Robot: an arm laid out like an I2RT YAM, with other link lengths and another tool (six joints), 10 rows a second.
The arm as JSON. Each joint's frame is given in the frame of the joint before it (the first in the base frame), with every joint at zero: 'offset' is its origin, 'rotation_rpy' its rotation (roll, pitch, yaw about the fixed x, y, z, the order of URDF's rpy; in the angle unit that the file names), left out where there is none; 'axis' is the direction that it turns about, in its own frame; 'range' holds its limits. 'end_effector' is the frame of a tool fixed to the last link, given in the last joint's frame.
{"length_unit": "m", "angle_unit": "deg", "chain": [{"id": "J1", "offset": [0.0, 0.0, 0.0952], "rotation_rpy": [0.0, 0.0, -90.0], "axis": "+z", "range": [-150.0, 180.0]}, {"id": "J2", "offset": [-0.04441, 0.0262, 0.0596], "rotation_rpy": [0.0, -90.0, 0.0], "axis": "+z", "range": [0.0, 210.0]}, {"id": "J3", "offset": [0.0, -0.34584, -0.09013], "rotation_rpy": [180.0, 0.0, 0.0], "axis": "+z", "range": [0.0, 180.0]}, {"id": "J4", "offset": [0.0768, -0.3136, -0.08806], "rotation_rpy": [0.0, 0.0, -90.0], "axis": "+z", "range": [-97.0, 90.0]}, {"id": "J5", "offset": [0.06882, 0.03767, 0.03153], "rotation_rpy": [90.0, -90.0, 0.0], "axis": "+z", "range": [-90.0, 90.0]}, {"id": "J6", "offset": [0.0, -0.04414, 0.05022], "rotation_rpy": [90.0, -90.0, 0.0], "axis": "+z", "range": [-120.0, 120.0]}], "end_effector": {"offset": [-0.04, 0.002, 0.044], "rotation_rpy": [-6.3, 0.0, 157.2]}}
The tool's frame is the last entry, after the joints.
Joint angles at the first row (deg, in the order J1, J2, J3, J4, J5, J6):
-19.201, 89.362, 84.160, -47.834, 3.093, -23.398
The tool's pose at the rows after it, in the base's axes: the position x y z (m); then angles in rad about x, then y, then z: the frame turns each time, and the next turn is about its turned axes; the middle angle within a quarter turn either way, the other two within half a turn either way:
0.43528, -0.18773, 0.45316, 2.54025, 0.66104, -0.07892
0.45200, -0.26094, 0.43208, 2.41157, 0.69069, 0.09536
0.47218, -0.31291, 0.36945, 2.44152, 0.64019, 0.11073
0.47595, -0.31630, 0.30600, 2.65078, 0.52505, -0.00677
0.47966, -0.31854, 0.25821, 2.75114, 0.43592, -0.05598
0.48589, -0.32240, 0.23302, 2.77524, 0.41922, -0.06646
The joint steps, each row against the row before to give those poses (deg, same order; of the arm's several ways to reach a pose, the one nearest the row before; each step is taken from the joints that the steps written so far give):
-6.972, 0.787, 0.918, 7.322, 0.000, 0.372
-6.842, 5.923, 0.000, 11.803, -2.689, 0.328
-3.518, 8.437, 0.000, 5.727, -1.398, -0.066
-0.350, 5.289, 0.000, -6.558, -1.967, 0.000
0.021, 4.503, -0.001, -2.709, -0.153, 0.022
0.022, 2.841, 0.001, 1.288, -0.285, 0.000

